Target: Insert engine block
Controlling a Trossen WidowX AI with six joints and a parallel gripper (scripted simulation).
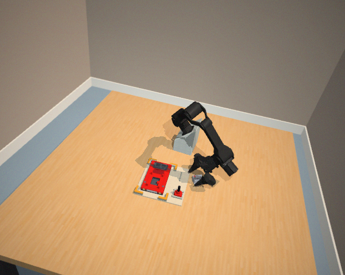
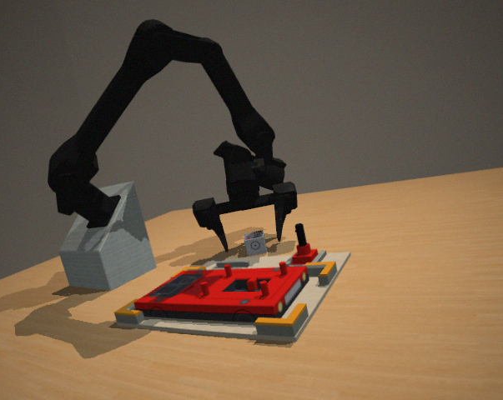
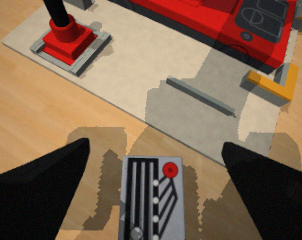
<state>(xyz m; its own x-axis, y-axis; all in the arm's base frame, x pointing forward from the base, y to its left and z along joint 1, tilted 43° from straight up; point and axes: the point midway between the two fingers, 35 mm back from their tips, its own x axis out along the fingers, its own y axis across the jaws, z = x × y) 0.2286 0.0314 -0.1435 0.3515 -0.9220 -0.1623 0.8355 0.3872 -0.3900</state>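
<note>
Right now the grey engine block is 10 mm behind my gripper tip, 30 mm to the left of it and 10 mm below it. Round my gripper tip: pale base plate 60 mm ahead, 140 mm to the right, 10 mm below.
</note>
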